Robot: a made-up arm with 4 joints.
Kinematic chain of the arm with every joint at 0, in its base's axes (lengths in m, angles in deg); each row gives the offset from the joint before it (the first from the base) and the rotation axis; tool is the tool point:
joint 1: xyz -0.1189 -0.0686 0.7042 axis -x
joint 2: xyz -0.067 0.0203 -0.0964 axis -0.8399 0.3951 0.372
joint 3: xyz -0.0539 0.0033 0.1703 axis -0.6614 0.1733 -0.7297
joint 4: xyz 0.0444 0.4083 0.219 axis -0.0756 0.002 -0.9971
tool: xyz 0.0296 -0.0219 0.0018
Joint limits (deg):
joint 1: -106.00..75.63
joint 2: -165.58..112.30
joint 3: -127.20..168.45
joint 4: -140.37..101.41
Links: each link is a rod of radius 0.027 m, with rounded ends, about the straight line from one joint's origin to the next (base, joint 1, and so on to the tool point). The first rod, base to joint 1, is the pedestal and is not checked.
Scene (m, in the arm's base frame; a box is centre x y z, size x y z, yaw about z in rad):
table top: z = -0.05
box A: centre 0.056 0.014 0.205 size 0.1 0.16 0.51 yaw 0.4
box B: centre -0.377 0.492 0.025 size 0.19 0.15 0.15 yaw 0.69
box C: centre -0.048 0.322 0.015 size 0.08 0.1 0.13 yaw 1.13
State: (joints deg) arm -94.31 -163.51 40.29 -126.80
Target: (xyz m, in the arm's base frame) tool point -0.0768 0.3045 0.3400
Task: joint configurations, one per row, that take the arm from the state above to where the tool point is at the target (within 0.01 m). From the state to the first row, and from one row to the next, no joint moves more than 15 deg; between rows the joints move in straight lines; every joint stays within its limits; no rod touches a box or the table.
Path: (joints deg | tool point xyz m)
1: -96.49 -160.26 52.61 -129.51 | -0.3204 0.0762 0.2861
2: -98.67 -157.01 64.93 -132.23 | -0.2112 0.0908 0.3011
3: -100.85 -153.77 77.25 -134.94 | -0.1105 0.1150 0.3406
4: -103.03 -150.52 89.57 -137.66 | -0.0241 0.1470 0.4022
5: -105.21 -147.27 101.89 -140.37 | 0.0425 0.1848 0.4822
6: -94.36 -135.01 116.11 -134.17 | 0.0937 0.1928 0.5214
7: -83.52 -122.76 130.33 -127.96 | 0.0882 0.2495 0.5246
8: -72.67 -110.50 144.55 -121.76 | 0.0277 0.3062 0.4605
9: -61.82 -98.25 158.77 -115.56 | -0.0768 0.3045 0.3400

